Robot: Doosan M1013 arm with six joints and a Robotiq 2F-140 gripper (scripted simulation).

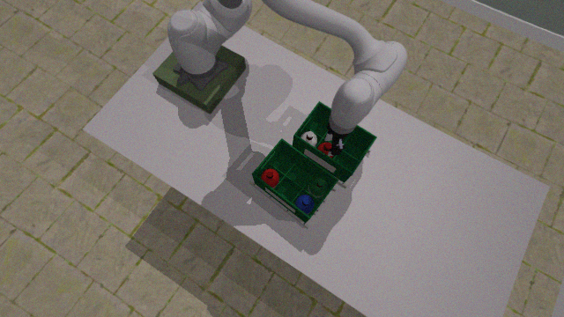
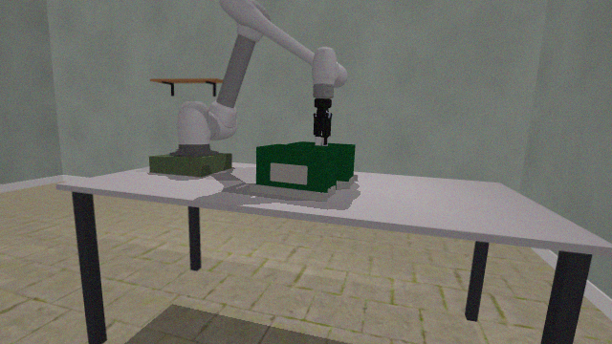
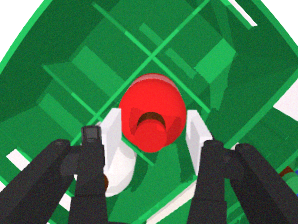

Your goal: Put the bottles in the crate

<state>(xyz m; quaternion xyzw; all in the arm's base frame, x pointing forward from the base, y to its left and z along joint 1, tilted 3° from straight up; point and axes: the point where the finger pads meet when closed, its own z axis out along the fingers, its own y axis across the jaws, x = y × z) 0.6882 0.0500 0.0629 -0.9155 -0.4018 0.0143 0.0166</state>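
Right now the white-capped bottle is 9 cm behind my hand, 1 cm to the right of it and 9 cm below it. The rest, counted from my hand: green-capped bottle (6 cm ahead, 14 cm to the right, 9 cm below); then pick list (1 cm ahead, 19 cm to the left, 17 cm below); then blue bottle (7 cm ahead, 23 cm to the right, 9 cm below).
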